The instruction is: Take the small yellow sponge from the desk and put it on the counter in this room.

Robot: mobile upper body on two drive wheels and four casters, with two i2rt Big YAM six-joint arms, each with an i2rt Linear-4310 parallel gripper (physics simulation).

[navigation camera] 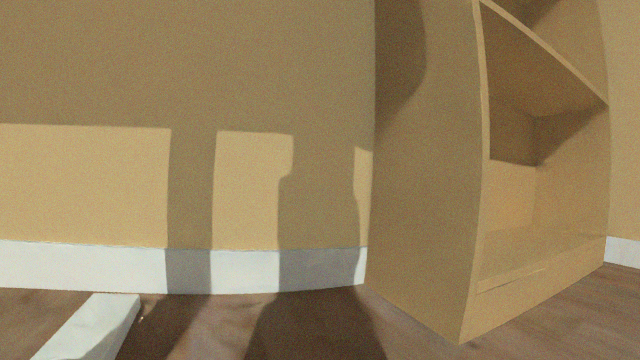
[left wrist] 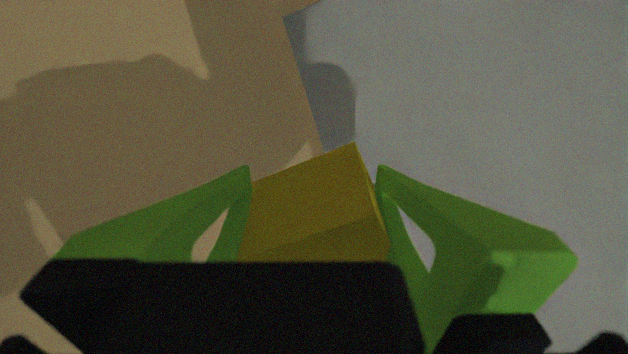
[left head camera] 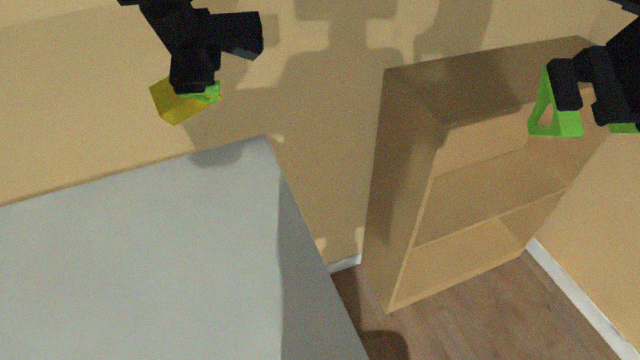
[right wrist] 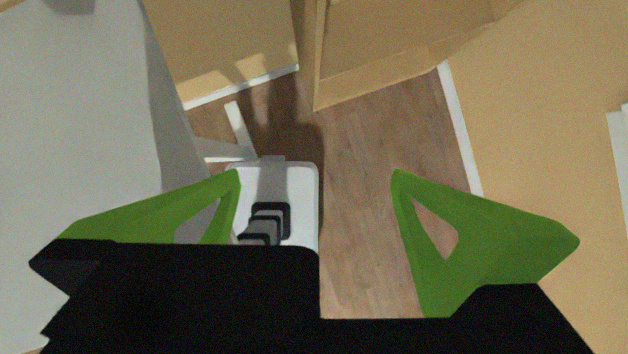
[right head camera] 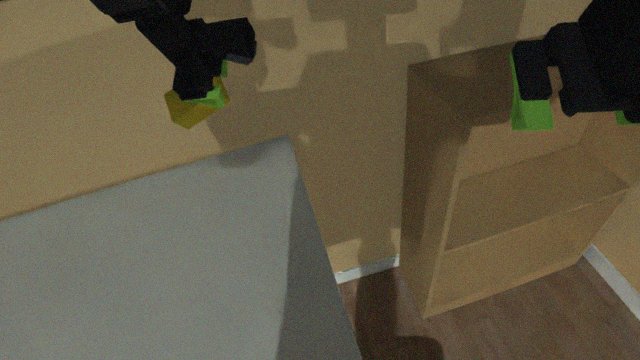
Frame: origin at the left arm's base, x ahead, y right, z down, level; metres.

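Where they show: left gripper, fingertip midpoint: (left wrist: 313, 176) (left head camera: 214, 86) (right head camera: 222, 91); right gripper, fingertip midpoint: (left head camera: 570, 128) (right wrist: 315, 177) (right head camera: 565, 120).
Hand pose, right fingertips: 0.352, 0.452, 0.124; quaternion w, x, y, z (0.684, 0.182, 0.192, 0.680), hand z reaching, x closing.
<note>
After its pixels a point has its place, as x, y, z.
The yellow sponge (left head camera: 172, 107) {0.544, -0.057, 0.206} (right head camera: 186, 114) {0.545, -0.053, 0.212} (left wrist: 315, 210) {0.588, 0.002, 0.184} is held between the green fingertips of my left gripper (left wrist: 313, 176) {0.601, 0.001, 0.205}, which is shut on it. It hangs past the far edge of the light grey desk top (left head camera: 150, 260) {0.413, -0.155, 0.464} (right head camera: 150, 275) {0.363, -0.182, 0.464} (left wrist: 490, 100) {0.522, -0.028, 0.464} (right wrist: 75, 150) {0.382, -0.089, 0.464}, in front of the wall in the head views. My right gripper (right wrist: 315, 177) {0.352, 0.452, 0.124} is open with empty fingers, and it shows at the upper right in both head views, in front of the bookshelf. A counter cannot be made out in these views.
A wooden bookshelf (left head camera: 395, 175) {0.799, 0.413, 0.642} (right head camera: 425, 175) {0.793, 0.415, 0.636} (navigation camera: 425, 200) {0.771, 0.423, 1.205} stands against the wall, right of the desk. White desk feet (right wrist: 240, 127) (navigation camera: 90, 325) rest on the floor. My white base (right wrist: 302, 185) {0.215, 0.398, 1.147} is close beside the desk. Another wall runs along the right.
</note>
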